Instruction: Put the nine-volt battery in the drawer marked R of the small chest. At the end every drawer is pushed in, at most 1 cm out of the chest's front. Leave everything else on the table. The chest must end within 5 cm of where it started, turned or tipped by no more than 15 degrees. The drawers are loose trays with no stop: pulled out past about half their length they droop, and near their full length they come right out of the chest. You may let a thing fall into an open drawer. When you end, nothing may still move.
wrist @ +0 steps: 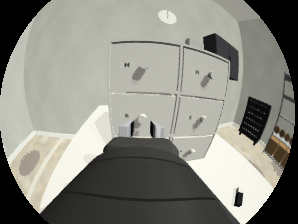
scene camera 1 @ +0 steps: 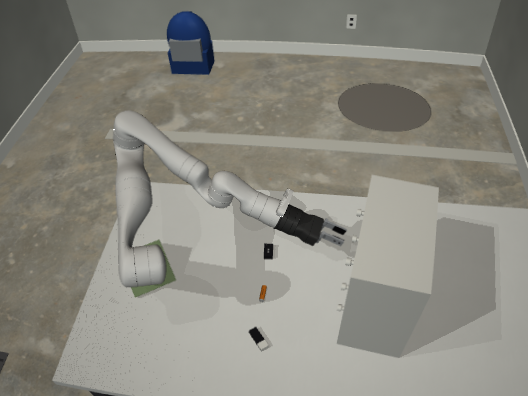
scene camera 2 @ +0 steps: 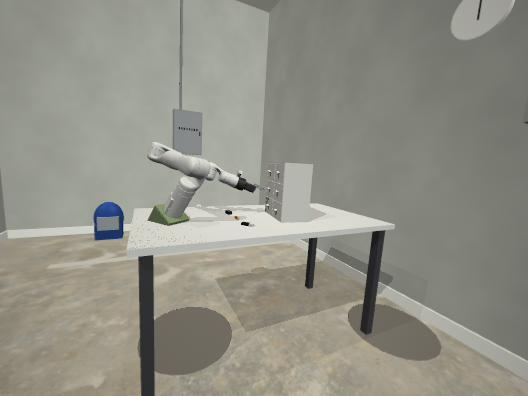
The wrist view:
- my gripper: 142, 126
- drawer: 144, 107
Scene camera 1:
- my gripper: 343, 237
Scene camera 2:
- white chest: 297, 182
